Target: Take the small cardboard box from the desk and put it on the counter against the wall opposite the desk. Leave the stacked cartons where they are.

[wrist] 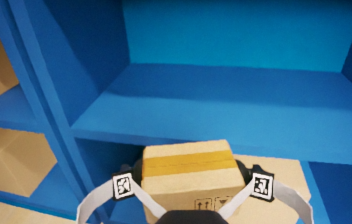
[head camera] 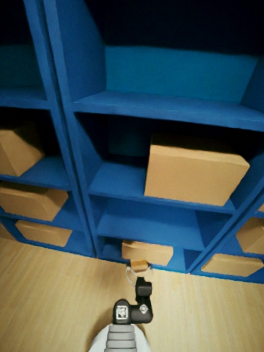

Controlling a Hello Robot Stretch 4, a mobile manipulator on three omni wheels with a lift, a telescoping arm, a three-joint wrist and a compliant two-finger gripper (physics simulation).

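Places are measured from the robot's base along level axes (x down, y ahead, z right), in centimetres.
Pixels of known places: hand at its tool point: (wrist: pixel 189 173) (head camera: pixel 138 263).
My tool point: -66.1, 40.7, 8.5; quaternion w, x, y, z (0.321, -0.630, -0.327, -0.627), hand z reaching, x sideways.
Behind a point stands the place of what it marks, as x, y, z.
The small cardboard box (head camera: pixel 139 265) {-68.7, 38.6, 8.8} (wrist: pixel 189 170) {-68.7, 38.8, 8.6}, with a strip of brown tape on top and printed marks on its front, is between the two fingertips of my gripper (head camera: pixel 139 271) (wrist: pixel 191 175) {-66.1, 40.7, 8.5}. Both finger pads press its sides, so the gripper is shut on it. In the wrist view the box is held in front of the lower part of a blue shelf unit. The desk and the counter do not show in either view.
A blue shelf unit (head camera: pixel 165 111) {-141.6, 62.7, 12.8} (wrist: pixel 210 142) stands ahead. A large carton (head camera: pixel 192 175) {-114.2, 62.0, 31.4} sits on its middle shelf. Another carton (head camera: pixel 157 254) {-26.4, 62.2, 29.7} (wrist: pixel 280 187) is low behind the held box. More cartons (head camera: pixel 32 200) {-74.9, 76.8, -68.0} (head camera: pixel 232 265) {-25.9, 52.4, 95.1} stand in the bays left and right.
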